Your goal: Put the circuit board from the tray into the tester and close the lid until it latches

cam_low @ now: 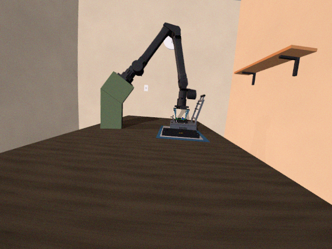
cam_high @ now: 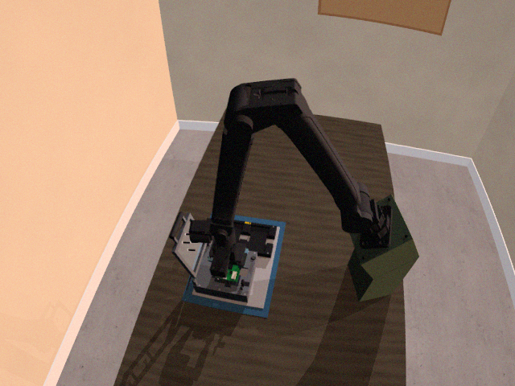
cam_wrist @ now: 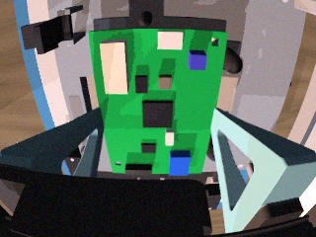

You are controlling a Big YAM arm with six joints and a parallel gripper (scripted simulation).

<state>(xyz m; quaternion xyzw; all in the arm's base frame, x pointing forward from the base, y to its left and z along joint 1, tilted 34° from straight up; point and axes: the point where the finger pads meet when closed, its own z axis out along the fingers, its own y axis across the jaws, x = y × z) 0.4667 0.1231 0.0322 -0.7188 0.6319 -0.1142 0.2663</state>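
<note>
My gripper is now right at the green circuit board. From my hand the other things lie so: black latch hook (70 mm behind, 40 mm to the left); tester lid (120 mm ahead, 90 mm above, 20 mm to the left).
</note>
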